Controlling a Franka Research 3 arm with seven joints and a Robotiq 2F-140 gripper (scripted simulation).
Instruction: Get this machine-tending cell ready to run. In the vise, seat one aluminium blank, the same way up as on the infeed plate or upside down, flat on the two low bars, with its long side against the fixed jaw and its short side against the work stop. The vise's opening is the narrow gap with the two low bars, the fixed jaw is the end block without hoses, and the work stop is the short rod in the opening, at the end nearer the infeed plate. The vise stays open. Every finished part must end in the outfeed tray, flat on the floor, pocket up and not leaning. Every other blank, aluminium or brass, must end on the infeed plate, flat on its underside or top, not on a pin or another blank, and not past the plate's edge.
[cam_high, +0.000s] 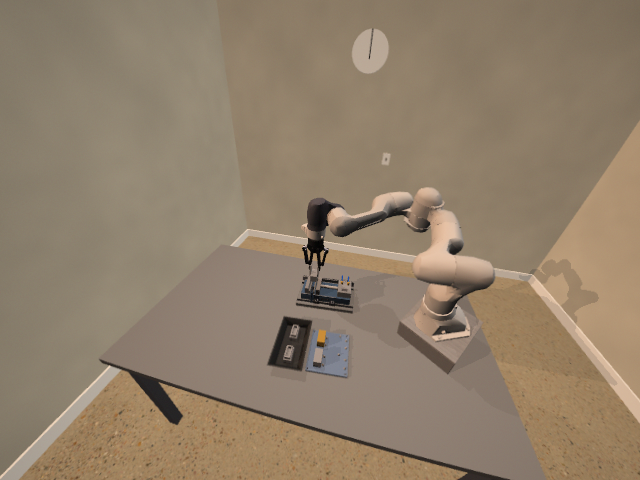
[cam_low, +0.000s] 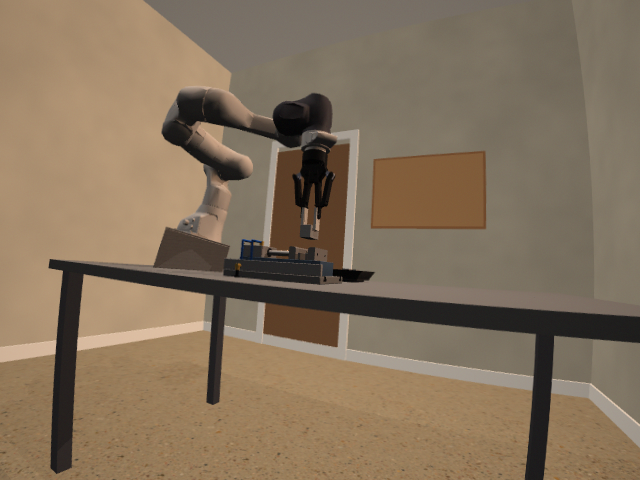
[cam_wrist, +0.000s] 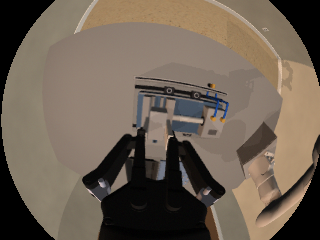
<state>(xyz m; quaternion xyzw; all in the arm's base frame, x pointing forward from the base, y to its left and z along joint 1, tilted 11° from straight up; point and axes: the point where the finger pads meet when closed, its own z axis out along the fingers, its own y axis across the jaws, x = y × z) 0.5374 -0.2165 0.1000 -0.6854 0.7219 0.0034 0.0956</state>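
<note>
The vise lies 14 cm below my hand, 7 cm behind it and 1 cm to the left of it. From my hand the other things lie so: brass blank 28 cm to the left, 15 cm below, 7 cm behind.
</note>
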